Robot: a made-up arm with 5 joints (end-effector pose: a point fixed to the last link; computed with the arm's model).
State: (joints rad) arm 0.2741 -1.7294 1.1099 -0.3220 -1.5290
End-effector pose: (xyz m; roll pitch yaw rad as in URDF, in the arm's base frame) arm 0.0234 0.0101 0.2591 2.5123 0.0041 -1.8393
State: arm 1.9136 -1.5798 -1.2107 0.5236 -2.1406
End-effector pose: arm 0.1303 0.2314 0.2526 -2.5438 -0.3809 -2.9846
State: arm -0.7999 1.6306 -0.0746 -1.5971 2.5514
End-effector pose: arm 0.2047 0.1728 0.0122 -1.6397 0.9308 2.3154
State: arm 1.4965 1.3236 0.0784 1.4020 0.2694
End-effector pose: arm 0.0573 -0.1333 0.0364 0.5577 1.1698 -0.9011
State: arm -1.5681 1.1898 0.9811 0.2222 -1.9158
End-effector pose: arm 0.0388 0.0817 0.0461 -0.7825 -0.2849 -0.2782
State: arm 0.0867 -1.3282 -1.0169 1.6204 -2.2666
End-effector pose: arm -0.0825 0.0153 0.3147 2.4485 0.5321 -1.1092
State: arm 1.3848 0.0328 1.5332 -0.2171 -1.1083
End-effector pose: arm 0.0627 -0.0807 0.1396 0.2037 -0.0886 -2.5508
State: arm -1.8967 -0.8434 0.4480 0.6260 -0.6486
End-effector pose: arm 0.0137 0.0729 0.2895 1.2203 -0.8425 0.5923
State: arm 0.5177 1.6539 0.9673 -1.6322 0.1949
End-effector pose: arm 0.1570 -0.0599 -0.0058 -0.0955 -0.5748 -0.3432
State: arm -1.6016 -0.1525 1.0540 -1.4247 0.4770
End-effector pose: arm 0.0340 0.1487 0.2587 -2.5175 -0.9075 -2.2804
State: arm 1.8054 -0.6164 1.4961 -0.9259 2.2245
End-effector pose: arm 0.0265 -0.0881 0.2215 -1.6269 0.6043 -0.2665
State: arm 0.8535 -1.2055 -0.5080 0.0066 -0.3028
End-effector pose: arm -0.0359 0.0971 0.3770 -3.0945 0.1277 2.6426
